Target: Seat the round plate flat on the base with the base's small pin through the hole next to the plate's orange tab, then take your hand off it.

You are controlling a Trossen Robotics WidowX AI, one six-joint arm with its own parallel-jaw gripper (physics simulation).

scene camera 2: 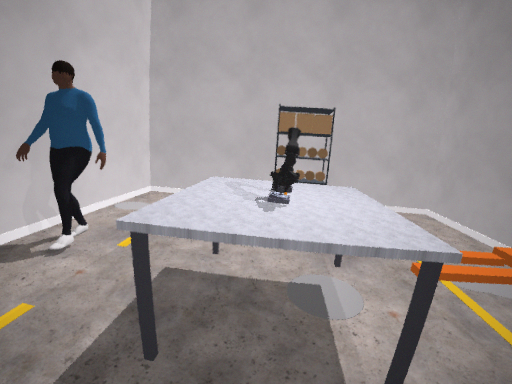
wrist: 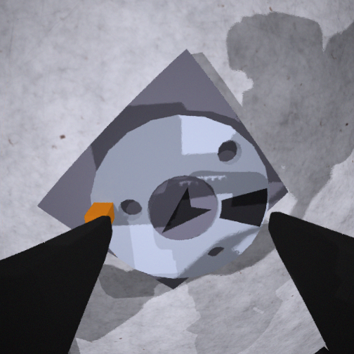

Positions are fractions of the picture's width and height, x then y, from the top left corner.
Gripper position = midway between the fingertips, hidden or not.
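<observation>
Gripper (wrist: 0.54,0.63) visible. Round pale plate (wrist: 0.50,0.41), dark square base (wrist: 0.52,0.25) too.
</observation>
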